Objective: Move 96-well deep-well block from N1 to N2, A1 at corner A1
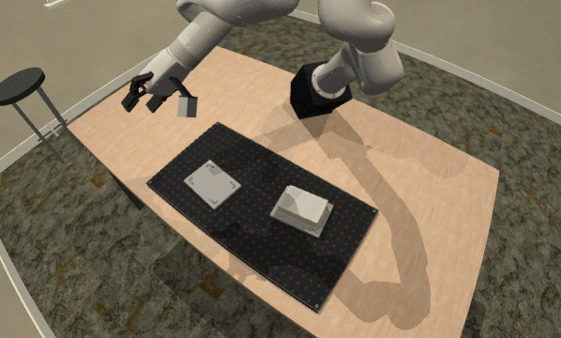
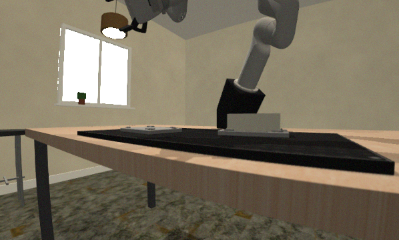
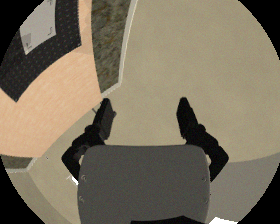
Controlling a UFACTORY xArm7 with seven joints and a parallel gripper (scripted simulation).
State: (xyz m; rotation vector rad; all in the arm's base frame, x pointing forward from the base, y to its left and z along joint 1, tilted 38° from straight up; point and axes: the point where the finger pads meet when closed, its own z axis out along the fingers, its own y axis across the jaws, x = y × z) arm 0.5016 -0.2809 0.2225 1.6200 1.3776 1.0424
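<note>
Right now the deep-well block is 24 cm behind my hand, 33 cm to the left of it and 33 cm below it. Also, from my hand: nest N1: 24 cm behind, 33 cm to the left, 36 cm below; then nest N2: 10 cm behind, 6 cm to the left, 36 cm below.
</note>
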